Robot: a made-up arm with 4 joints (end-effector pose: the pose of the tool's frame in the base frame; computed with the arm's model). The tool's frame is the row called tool. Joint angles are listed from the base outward.
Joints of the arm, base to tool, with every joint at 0 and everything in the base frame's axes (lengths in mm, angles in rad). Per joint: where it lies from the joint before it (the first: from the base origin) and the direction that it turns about. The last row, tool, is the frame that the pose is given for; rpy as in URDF.
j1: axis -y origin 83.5 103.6 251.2
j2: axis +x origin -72.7 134 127.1
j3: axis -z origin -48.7 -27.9 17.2
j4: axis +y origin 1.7 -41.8 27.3
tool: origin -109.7 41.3 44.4 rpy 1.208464 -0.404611 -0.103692
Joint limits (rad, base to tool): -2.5..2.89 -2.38..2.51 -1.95..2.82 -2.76..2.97
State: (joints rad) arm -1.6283 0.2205 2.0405 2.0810
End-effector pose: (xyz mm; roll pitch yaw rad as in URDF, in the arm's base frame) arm 311.0 102.9 402.8 0.0842 -0.0921 2.7844
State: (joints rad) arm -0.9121 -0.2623 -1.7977 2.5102
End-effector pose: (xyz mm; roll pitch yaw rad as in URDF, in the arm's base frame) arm 132.5 339.4 475.1 3.0946 0.6377 -2.1383
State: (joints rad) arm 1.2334 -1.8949 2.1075 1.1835
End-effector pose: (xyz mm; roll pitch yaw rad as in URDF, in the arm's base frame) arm -53.8 401.1 169.5 2.9680 0.1707 -2.6296
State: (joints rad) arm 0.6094 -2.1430 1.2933 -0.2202
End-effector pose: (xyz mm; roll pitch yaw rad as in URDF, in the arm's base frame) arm -55.5 246.6 182.3 -2.4167 -0.3761 1.6770
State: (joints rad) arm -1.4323 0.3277 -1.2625 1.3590
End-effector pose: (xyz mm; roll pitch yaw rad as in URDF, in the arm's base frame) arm 342.4 179.1 402.6 2.8823 0.3534 2.2075
